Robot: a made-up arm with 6 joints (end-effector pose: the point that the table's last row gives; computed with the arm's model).
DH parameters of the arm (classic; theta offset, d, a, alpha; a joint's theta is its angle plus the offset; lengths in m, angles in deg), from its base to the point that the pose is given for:
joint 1: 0 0.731 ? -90
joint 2: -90 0 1.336 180
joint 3: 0 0 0.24 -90
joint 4: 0 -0.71 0 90
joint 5: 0 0 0 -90
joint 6: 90 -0.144 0 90
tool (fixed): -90 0 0 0
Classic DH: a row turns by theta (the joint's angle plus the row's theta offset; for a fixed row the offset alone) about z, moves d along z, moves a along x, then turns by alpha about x.
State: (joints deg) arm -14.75 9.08 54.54 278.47 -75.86 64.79
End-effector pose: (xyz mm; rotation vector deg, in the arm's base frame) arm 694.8 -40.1 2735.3 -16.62 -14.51 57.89
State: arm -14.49 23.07 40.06 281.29 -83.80 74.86
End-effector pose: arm 1255.5 -179.5 2374.9 -7.96 6.04 66.27
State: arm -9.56 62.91 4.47 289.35 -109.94 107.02
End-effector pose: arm 1802.7 -174.1 878.4 36.32 35.45 103.84
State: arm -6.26 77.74 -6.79 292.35 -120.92 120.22
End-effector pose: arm 1665.8 -67.8 400.0 62.82 33.14 110.80
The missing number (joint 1, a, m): 0.105
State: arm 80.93 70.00 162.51 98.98 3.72 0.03
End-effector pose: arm 161.9 1072.6 2030.4 -12.84 -92.85 -15.90
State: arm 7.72 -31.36 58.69 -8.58 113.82 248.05
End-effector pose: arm -949.7 -148.6 2523.3 14.51 89.27 -123.98
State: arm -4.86 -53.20 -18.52 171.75 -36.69 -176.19
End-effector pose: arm -470.3 27.6 2268.4 2.48 -71.36 -6.74
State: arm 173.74 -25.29 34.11 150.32 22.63 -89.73
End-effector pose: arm 197.6 -49.3 2762.2 50.59 -87.94 128.70
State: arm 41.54 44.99 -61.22 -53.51 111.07 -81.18
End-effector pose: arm 949.6 697.0 954.5 66.83 -14.52 -0.78
